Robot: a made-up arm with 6 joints. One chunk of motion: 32 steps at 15 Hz.
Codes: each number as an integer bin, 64 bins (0 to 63) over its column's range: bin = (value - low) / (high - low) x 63, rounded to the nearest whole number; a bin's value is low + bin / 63 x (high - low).
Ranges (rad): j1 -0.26..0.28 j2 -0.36..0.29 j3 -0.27..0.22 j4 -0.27..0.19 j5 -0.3..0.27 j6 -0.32..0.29
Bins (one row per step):
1: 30 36 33 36 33 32
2: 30 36 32 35 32 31
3: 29 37 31 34 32 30
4: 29 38 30 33 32 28
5: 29 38 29 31 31 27
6: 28 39 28 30 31 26
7: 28 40 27 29 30 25
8: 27 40 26 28 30 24
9: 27 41 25 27 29 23
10: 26 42 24 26 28 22
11: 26 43 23 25 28 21
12: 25 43 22 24 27 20
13: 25 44 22 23 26 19
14: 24 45 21 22 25 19
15: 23 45 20 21 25 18
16: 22 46 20 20 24 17
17: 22 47 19 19 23 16
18: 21 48 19 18 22 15
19: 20 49 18 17 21 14
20: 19 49 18 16 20 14
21: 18 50 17 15 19 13
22: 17 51 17 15 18 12
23: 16 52 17 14 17 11
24: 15 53 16 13 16 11
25: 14 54 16 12 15 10
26: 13 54 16 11 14 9
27: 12 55 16 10 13 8
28: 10 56 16 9 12 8
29: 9 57 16 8 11 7
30: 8 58 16 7 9 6
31: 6 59 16 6 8 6
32: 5 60 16 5 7 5
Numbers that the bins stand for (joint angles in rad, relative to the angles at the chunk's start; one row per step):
1: -0.0029 0.0114 -0.0133 -0.0071 -0.0014 -0.0102
2: -0.0029 0.0114 -0.0211 -0.0144 -0.0105 -0.0198
3: -0.0114 0.0217 -0.0289 -0.0217 -0.0105 -0.0295
4: -0.0114 0.0321 -0.0367 -0.0290 -0.0105 -0.0489
5: -0.0114 0.0321 -0.0444 -0.0437 -0.0195 -0.0586
6: -0.0200 0.0424 -0.0522 -0.0510 -0.0195 -0.0683
7: -0.0200 0.0527 -0.0600 -0.0583 -0.0286 -0.0779
8: -0.0286 0.0527 -0.0678 -0.0656 -0.0286 -0.0876
9: -0.0286 0.0630 -0.0756 -0.0729 -0.0376 -0.0973
10: -0.0371 0.0733 -0.0833 -0.0802 -0.0467 -0.1070
11: -0.0371 0.0837 -0.0911 -0.0875 -0.0467 -0.1167
12: -0.0457 0.0837 -0.0989 -0.0948 -0.0557 -0.1263
13: -0.0457 0.0940 -0.0989 -0.1021 -0.0648 -0.1360
14: -0.0543 0.1043 -0.1067 -0.1094 -0.0738 -0.1360
15: -0.0629 0.1043 -0.1144 -0.1167 -0.0738 -0.1457
16: -0.0714 0.1146 -0.1144 -0.1240 -0.0829 -0.1554
17: -0.0714 0.1249 -0.1222 -0.1313 -0.0919 -0.1651
18: -0.0800 0.1352 -0.1222 -0.1386 -0.1010 -0.1748
19: -0.0886 0.1456 -0.1300 -0.1459 -0.1100 -0.1844
20: -0.0971 0.1456 -0.1300 -0.1532 -0.1190 -0.1844
21: -0.1057 0.1559 -0.1378 -0.1605 -0.1281 -0.1941
22: -0.1143 0.1662 -0.1378 -0.1605 -0.1371 -0.2038
23: -0.1229 0.1765 -0.1378 -0.1678 -0.1462 -0.2135
24: -0.1314 0.1868 -0.1456 -0.1751 -0.1552 -0.2135
25: -0.1400 0.1971 -0.1456 -0.1824 -0.1643 -0.2232
26: -0.1486 0.1971 -0.1456 -0.1897 -0.1733 -0.2329
27: -0.1571 0.2075 -0.1456 -0.1970 -0.1824 -0.2425
28: -0.1743 0.2178 -0.1456 -0.2043 -0.1914 -0.2425
29: -0.1829 0.2281 -0.1456 -0.2116 -0.2005 -0.2522
30: -0.1914 0.2384 -0.1456 -0.2189 -0.2186 -0.2619
31: -0.2086 0.2487 -0.1456 -0.2262 -0.2276 -0.2619
32: -0.2171 0.2590 -0.1456 -0.2335 -0.2367 -0.2716

